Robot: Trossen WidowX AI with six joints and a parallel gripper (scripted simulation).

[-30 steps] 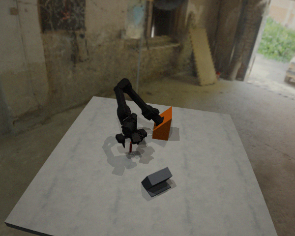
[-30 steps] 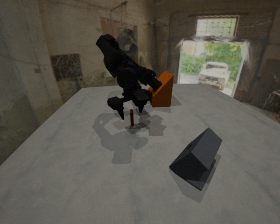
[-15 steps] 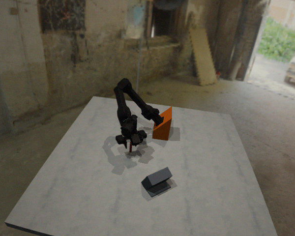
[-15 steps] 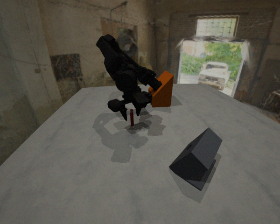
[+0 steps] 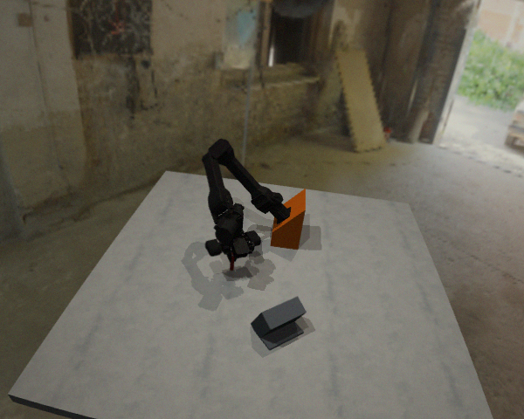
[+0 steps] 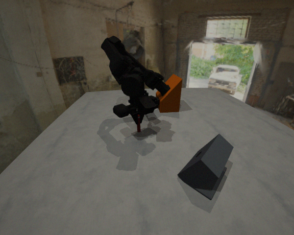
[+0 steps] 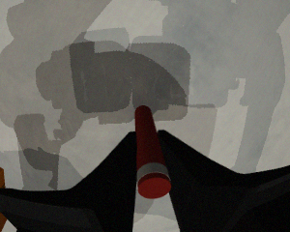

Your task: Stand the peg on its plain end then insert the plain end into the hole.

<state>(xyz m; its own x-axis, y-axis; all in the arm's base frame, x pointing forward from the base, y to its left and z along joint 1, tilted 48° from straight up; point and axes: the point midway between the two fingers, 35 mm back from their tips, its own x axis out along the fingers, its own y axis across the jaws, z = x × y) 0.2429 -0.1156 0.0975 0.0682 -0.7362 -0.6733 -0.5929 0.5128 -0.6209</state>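
My gripper tip is 230 mm short of the dark grey sloped panel, 190 mm to the right of it and 10 mm below it. From my gripper tip the other things lie so: red peg: 20 mm above.
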